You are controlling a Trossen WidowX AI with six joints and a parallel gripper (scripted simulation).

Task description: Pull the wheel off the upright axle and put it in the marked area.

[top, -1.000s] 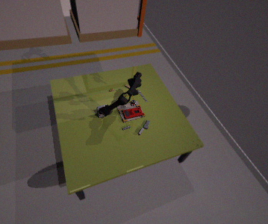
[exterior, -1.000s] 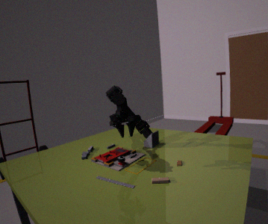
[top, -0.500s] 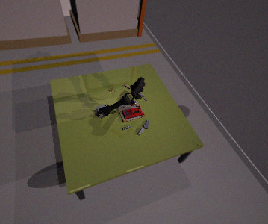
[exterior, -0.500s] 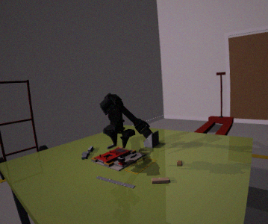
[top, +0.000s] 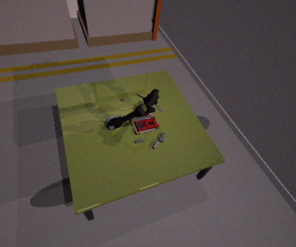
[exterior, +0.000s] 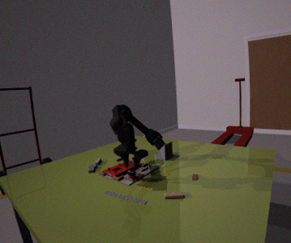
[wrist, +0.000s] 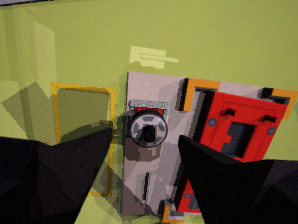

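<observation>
Now: gripper tip 3 cm above the wheel. The rest, counted from my gripper tip: axle (3 cm below); then long grey bar (14 cm ahead, 9 cm to the left, 6 cm below); then small brown cube (19 cm behind, 25 cm to the left, 6 cm below).
</observation>
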